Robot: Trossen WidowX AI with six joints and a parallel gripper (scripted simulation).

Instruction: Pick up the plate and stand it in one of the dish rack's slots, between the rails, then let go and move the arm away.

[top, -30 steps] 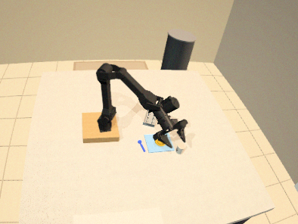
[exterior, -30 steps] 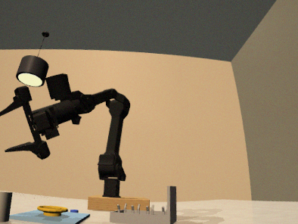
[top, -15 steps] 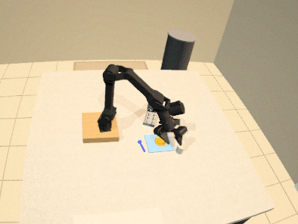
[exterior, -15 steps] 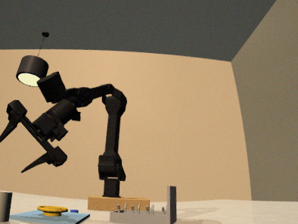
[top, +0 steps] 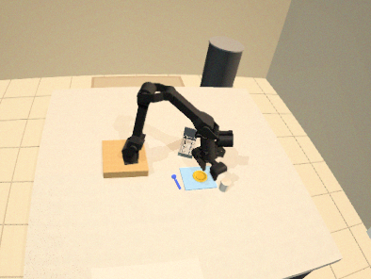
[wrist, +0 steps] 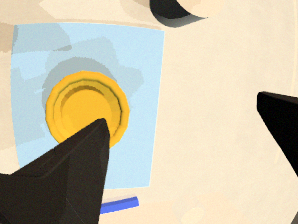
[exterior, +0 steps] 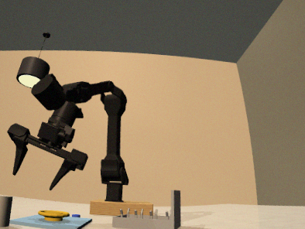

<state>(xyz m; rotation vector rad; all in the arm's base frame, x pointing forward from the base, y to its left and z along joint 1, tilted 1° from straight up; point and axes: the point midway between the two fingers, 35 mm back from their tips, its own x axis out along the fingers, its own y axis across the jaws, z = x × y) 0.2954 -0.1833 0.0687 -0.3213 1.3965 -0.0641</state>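
Now: gripper tip 10 mm past the yellow plate, 50 mm to the right of it and 60 mm above it. Round my gripper tip: blue spoon 120 mm behind, 60 mm to the left, 80 mm below; then grey dish rack 250 mm to the left, 60 mm below; then light blue mat 20 mm behind, 60 mm to the left, 80 mm below.
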